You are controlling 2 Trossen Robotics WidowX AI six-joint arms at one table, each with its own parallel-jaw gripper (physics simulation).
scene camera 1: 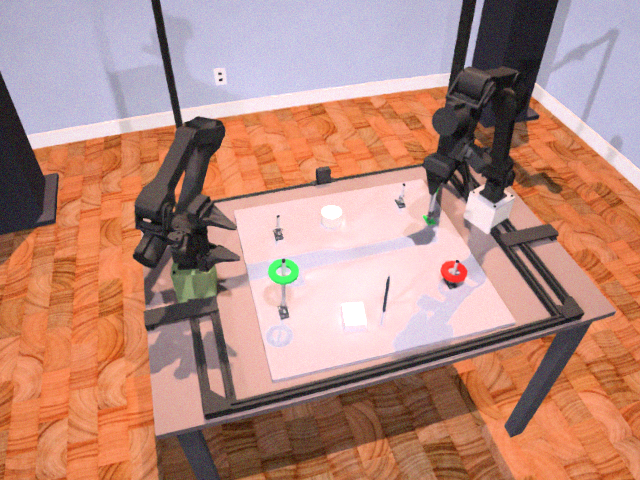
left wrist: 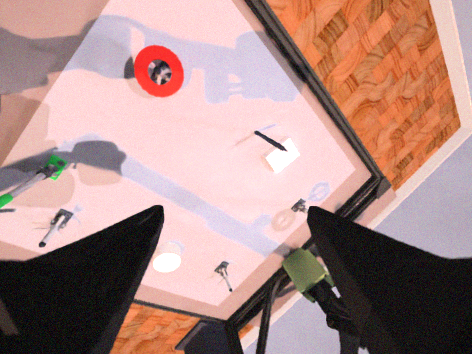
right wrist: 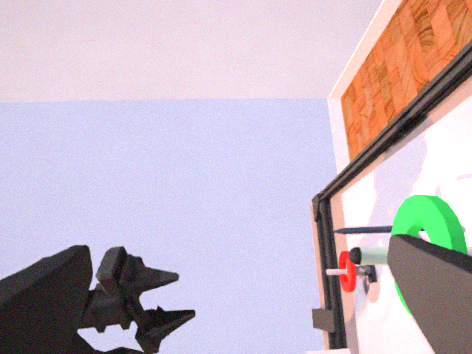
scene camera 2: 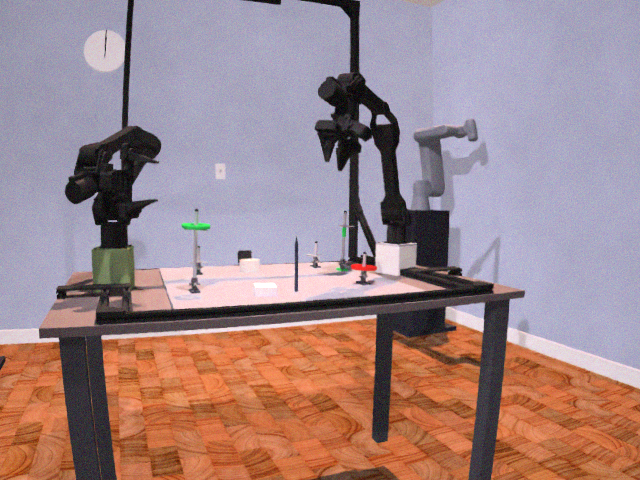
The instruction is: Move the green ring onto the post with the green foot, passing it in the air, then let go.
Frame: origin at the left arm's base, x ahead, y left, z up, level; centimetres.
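Where they show: left gripper, between the fingertips: [scene camera 1: 437, 188] [left wrist: 237, 212] [right wrist: 187, 295] [scene camera 2: 333, 166]; right gripper, between the fingertips: [scene camera 1: 238, 244] [right wrist: 242, 254] [scene camera 2: 157, 181]; left arm's base, origin of its link: [scene camera 1: 492, 194] [scene camera 2: 396, 242]; right arm's base, origin of its link: [scene camera 1: 191, 259] [left wrist: 319, 288] [scene camera 2: 113, 247].
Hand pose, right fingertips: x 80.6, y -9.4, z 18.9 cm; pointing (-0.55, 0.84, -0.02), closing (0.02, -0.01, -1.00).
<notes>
Things, the pixels of their centre, and the offset from my right fingertips. "spot": a spot on its surface instead.
- green ring, middle of its body: [right wrist: 423, 256] [scene camera 1: 283, 271] [scene camera 2: 196, 226] dx -8.7, dy +3.8, dz -11.1 cm
- tall post, a spot on its surface: [scene camera 1: 283, 297] [scene camera 2: 194, 264] spot: dx -8.3, dy +3.4, dz -20.7 cm
- post with the green foot, a spot on its surface: [left wrist: 58, 167] [scene camera 1: 428, 220] [scene camera 2: 341, 268] spot: dx -63.7, dy +0.3, dz -27.1 cm
- red ring, middle of its body: [left wrist: 159, 72] [right wrist: 347, 271] [scene camera 1: 453, 271] [scene camera 2: 364, 267] dx -50.8, dy +21.7, dz -23.1 cm
- dark upright spike, middle of its body: [right wrist: 382, 229] [left wrist: 269, 140] [scene camera 1: 386, 293] [scene camera 2: 296, 264] dx -29.6, dy +17.7, dz -20.7 cm
- white block, middle of its body: [right wrist: 468, 212] [left wrist: 280, 154] [scene camera 2: 264, 289] [scene camera 1: 353, 316] dx -21.8, dy +14.8, dz -26.7 cm
- white cylinder, middle of its body: [left wrist: 167, 257] [scene camera 1: 331, 216] [scene camera 2: 249, 265] dx -40.2, dy -18.0, dz -26.0 cm
The green ring [scene camera 1: 272, 272] [scene camera 2: 204, 226] [right wrist: 442, 215] sits level near the top of a tall post [scene camera 1: 283, 297] [scene camera 2: 195, 258] at the left. The post with the green foot [scene camera 1: 429, 220] [scene camera 2: 342, 268] [left wrist: 58, 167] stands at the back right and has a green band partway up. My right gripper [scene camera 1: 236, 241] [scene camera 2: 157, 180] [right wrist: 242, 254] is open and empty, left of the ring and higher in scene camera 2; one finger overlaps the ring in the right wrist view. My left gripper [scene camera 2: 333, 164] [left wrist: 237, 212] [right wrist: 187, 295] is open and empty, high above the table near the green-footed post.
A red ring [scene camera 1: 443, 272] [scene camera 2: 356, 267] [left wrist: 145, 70] is on a short post at the right. A dark upright spike [scene camera 1: 386, 294] [scene camera 2: 296, 263] stands beside a white block [scene camera 1: 354, 316]. A white cylinder [scene camera 1: 331, 217] and two short posts [scene camera 1: 278, 224] [scene camera 1: 403, 193] stand toward the back.
</notes>
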